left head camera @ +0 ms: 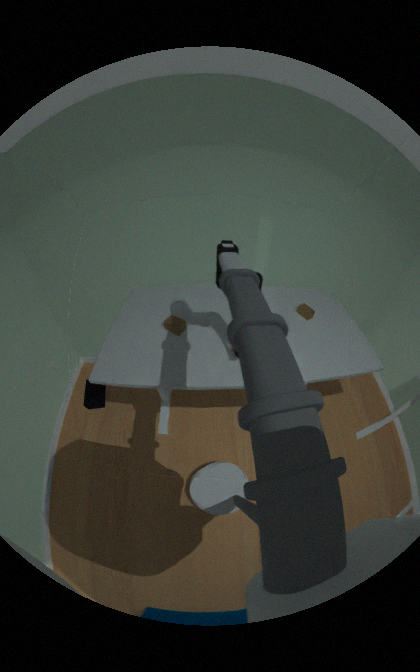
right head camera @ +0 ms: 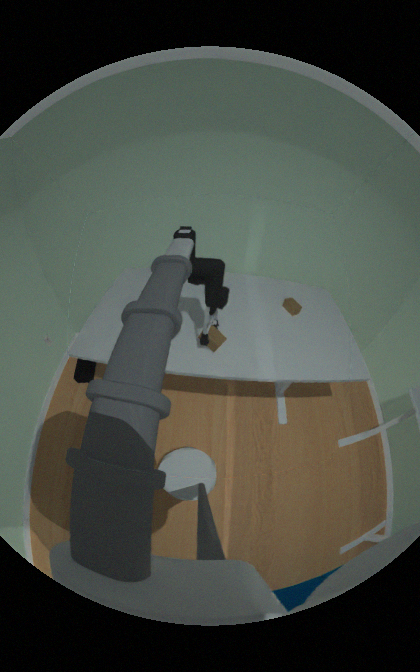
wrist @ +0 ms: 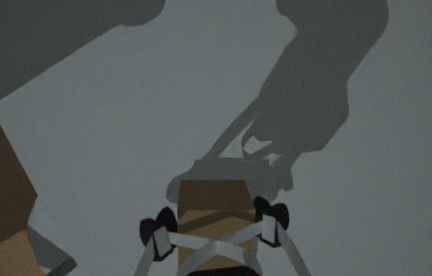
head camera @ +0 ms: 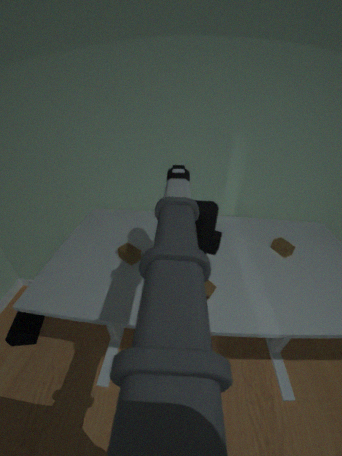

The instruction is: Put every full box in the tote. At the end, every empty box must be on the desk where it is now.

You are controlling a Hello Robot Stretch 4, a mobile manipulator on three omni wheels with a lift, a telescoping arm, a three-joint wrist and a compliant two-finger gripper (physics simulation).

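Observation:
My gripper (right head camera: 210, 332) (wrist: 214, 217) is shut on a small brown box (head camera: 210, 289) (right head camera: 216, 340) (wrist: 215, 197), with one fingertip against each side. The box is low over or on the grey desk (head camera: 260, 310) (left head camera: 125, 360) (right head camera: 320, 350); I cannot tell whether it touches. A left box (head camera: 130, 254) (left head camera: 175, 325) stands on the desk in shadow. A right box (head camera: 283, 247) (left head camera: 305, 311) (right head camera: 292, 306) stands on the right half. In the wrist view another box (wrist: 12, 190) shows at the left edge. Which boxes are full or empty does not show. No tote can be made out for certain.
The arm (head camera: 175, 310) (left head camera: 270, 365) (right head camera: 140, 345) reaches over the desk. A black block (head camera: 25, 328) (left head camera: 94, 394) (right head camera: 85, 370) is at the desk's left front corner. A pale disc (left head camera: 212, 482) (right head camera: 187, 467) lies on the floor. A blue surface (left head camera: 195, 616) (right head camera: 305, 590) shows at the bottom edge.

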